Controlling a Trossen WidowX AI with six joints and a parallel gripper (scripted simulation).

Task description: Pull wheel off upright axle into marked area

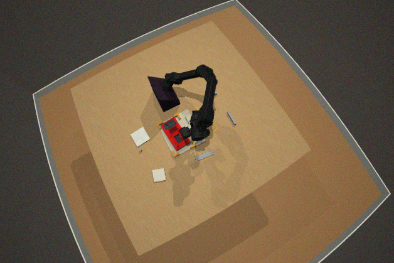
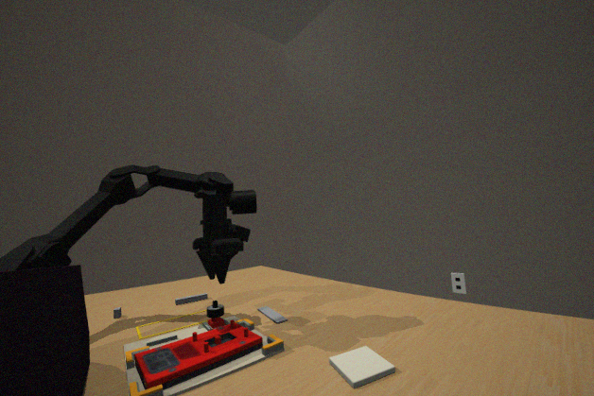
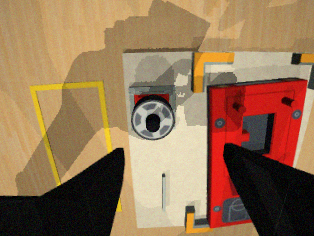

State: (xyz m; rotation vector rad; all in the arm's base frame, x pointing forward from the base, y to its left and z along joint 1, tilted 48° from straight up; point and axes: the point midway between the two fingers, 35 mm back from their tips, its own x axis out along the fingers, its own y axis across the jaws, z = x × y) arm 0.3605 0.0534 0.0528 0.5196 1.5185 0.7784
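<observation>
The wheel lies 7 cm below my gripper tip and 1 cm to the left of it. Also, from my gripper tip: small grey block (24 cm to the left, 23 cm behind, 10 cm below); upright axle (8 cm below, 1 cm to the left, 1 cm behind).
</observation>
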